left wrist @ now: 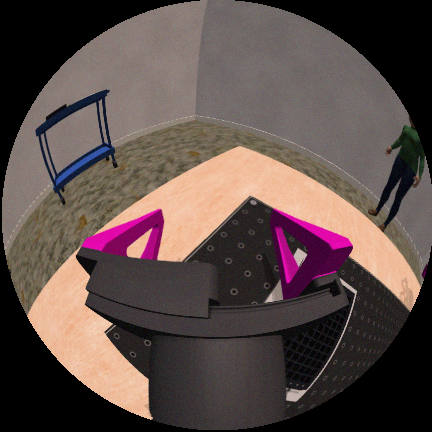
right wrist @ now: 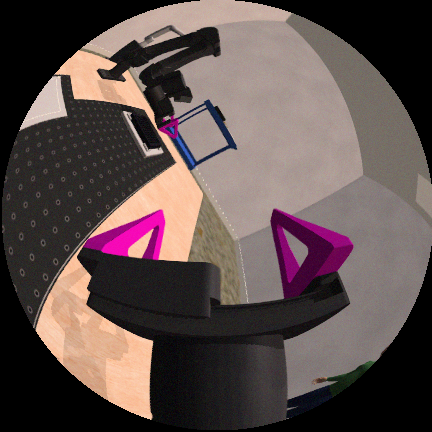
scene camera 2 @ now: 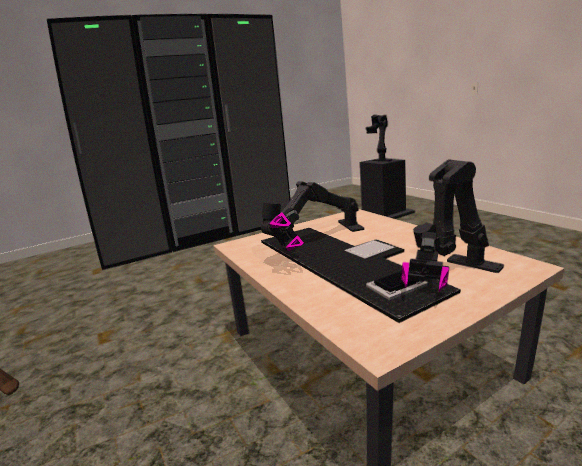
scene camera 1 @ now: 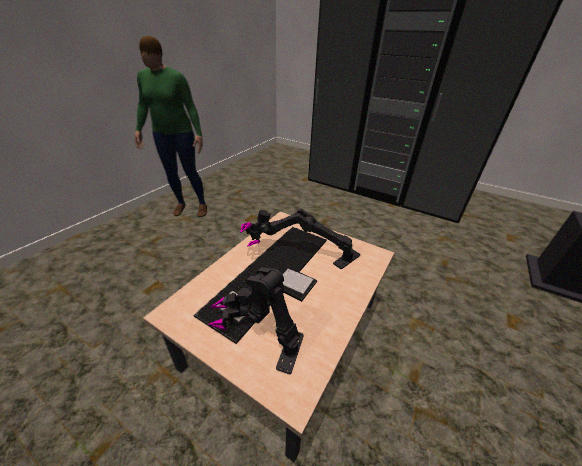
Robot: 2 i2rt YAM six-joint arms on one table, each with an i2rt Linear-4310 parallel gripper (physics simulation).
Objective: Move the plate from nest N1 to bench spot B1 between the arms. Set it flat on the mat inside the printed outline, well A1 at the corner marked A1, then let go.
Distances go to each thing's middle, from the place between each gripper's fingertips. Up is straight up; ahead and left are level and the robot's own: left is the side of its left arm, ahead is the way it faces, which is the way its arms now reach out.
Right now the well plate (left wrist: 305, 355) is 14 cm to the right of my left hand, 4 cm below it and 4 cm behind it.
Right now my right hand is 180 mm past the well plate, 320 mm to the right of it and 130 mm above it.
